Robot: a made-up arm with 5 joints. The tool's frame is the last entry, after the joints. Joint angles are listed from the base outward. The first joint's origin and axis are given. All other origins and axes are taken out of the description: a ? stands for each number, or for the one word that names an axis. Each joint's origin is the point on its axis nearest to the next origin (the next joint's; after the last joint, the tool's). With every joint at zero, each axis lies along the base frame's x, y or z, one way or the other. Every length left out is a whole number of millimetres.
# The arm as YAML. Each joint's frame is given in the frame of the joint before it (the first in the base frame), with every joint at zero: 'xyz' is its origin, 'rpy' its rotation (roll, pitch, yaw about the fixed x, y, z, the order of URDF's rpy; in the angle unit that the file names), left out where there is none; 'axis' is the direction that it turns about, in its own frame. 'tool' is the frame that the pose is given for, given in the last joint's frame.
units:
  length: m
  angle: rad
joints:
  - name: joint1
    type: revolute
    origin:
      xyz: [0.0, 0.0, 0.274]
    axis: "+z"
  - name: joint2
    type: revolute
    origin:
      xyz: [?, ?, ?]
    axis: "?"
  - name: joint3
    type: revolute
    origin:
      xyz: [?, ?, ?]
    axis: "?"
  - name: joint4
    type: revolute
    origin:
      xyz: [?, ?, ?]
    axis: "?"
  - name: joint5
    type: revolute
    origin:
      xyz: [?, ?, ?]
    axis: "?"
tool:
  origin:
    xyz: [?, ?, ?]
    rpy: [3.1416, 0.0, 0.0]
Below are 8 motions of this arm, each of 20 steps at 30 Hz.
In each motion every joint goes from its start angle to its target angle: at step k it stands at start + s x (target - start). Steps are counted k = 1, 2, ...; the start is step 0. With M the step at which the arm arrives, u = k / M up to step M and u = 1 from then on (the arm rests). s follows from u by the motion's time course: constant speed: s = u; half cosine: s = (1 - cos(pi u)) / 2; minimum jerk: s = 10 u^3 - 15 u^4 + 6 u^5.
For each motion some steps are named. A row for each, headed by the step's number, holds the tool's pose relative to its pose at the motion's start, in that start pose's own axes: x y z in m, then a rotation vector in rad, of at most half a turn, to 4 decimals.
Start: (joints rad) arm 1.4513 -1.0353 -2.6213 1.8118 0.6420
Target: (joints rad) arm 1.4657 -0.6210 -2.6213 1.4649 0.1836
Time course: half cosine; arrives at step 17
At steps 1, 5, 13, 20:
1: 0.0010 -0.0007 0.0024 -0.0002 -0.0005 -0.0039
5: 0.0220 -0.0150 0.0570 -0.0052 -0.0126 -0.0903
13: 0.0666 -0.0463 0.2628 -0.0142 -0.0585 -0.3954
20: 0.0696 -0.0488 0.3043 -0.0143 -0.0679 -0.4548

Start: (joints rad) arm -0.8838 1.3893 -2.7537 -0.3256 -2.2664
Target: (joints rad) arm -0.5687 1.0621 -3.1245 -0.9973 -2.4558
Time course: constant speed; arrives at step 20
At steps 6, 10, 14, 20:
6: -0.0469 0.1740 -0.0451 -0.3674 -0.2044 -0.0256
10: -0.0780 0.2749 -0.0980 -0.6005 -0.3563 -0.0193
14: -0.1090 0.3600 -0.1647 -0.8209 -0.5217 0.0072
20: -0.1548 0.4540 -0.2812 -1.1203 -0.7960 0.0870

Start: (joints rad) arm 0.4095 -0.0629 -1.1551 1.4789 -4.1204
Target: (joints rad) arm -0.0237 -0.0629 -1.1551 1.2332 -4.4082
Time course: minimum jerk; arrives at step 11
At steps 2, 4, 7, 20:
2: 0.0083 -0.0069 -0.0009 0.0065 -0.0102 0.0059
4: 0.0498 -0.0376 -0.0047 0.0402 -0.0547 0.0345
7: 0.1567 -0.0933 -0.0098 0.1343 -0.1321 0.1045
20: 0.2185 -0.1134 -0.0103 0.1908 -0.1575 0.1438

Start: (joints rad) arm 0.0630 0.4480 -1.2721 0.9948 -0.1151
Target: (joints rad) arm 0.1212 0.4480 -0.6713 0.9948 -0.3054
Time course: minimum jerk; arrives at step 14
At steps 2, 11, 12, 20:
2: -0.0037 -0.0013 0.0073 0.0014 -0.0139 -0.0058
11: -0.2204 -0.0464 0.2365 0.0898 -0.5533 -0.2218
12: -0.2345 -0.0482 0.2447 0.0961 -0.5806 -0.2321
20: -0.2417 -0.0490 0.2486 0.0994 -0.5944 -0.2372

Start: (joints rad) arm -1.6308 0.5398 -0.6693 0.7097 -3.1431
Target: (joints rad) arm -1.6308 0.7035 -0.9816 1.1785 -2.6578
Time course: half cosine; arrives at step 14
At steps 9, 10, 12, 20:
9: -0.0340 -0.0001 -0.0178 0.0396 0.2273 0.3464
10: -0.0379 -0.0001 -0.0205 0.0508 0.2566 0.3917
12: -0.0432 -0.0001 -0.0247 0.0697 0.2990 0.4577
20: -0.0451 -0.0001 -0.0263 0.0772 0.3140 0.4811

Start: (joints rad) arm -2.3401 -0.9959 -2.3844 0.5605 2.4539
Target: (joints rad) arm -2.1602 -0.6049 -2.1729 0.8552 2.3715
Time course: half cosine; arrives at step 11
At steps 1, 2, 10, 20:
1: 0.0065 0.0032 0.0076 -0.0125 0.0133 0.0018
2: 0.0258 0.0132 0.0294 -0.0492 0.0517 0.0068
10: 0.3247 0.2687 0.2444 -0.6767 0.5705 0.0564
20: 0.3310 0.2763 0.2465 -0.6921 0.5807 0.0568

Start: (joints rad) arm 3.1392 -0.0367 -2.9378 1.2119 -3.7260
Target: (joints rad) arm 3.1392 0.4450 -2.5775 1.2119 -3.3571
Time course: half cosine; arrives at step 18
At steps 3, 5, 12, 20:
3: 0.0116 0.0077 0.0396 -0.0305 0.0474 0.0247
5: 0.0347 0.0230 0.1037 -0.0788 0.1281 0.0658
12: 0.2175 0.1438 0.3822 -0.2733 0.5715 0.2674
20: 0.3249 0.2149 0.4687 -0.3296 0.7797 0.3467

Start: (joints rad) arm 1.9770 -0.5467 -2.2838 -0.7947 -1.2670
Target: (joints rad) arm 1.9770 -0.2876 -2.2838 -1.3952 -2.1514
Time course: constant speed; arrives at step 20
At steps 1, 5, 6, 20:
1: -0.0021 -0.0067 -0.0053 -0.0164 0.0047 -0.0442
5: -0.0104 -0.0331 -0.0278 -0.0839 0.0164 -0.2210
6: -0.0124 -0.0396 -0.0338 -0.1012 0.0175 -0.2651
20: -0.0401 -0.1279 -0.1318 -0.3493 -0.0487 -0.8756

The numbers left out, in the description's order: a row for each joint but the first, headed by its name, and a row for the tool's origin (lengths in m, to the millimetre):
joint2: xyz 0.0 0.0 0.0, axis +y
joint3: xyz 0.054 0.0 0.29, axis +y
joint4: xyz 0.103 0.0 -0.455, axis +y
joint5: xyz 0.086 0.0 -0.11, axis -z
tool: xyz 0.0 0.0 0.0

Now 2 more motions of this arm.
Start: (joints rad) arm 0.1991 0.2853 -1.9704 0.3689 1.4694
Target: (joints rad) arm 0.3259 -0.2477 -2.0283 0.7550 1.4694
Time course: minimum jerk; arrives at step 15
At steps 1, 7, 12, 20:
1: -0.0002 -0.0008 -0.0009 0.0006 -0.0003 -0.0001
7: -0.0211 -0.1091 -0.1567 0.0947 -0.0450 -0.0116
12: -0.0291 -0.1827 -0.3637 0.2037 -0.0980 -0.0188
20: -0.0286 -0.1873 -0.3885 0.2162 -0.1042 -0.0193

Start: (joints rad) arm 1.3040 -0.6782 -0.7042 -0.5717 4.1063
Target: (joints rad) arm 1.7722 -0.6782 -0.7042 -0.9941 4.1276
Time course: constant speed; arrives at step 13
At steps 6, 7, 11, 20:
6: 0.0524 0.0642 -0.0268 -0.2687 0.0484 0.1099
7: 0.0599 0.0743 -0.0330 -0.3122 0.0554 0.1318
11: 0.0862 0.1123 -0.0621 -0.4813 0.0804 0.2299
20: 0.0971 0.1296 -0.0789 -0.5627 0.0910 0.2849

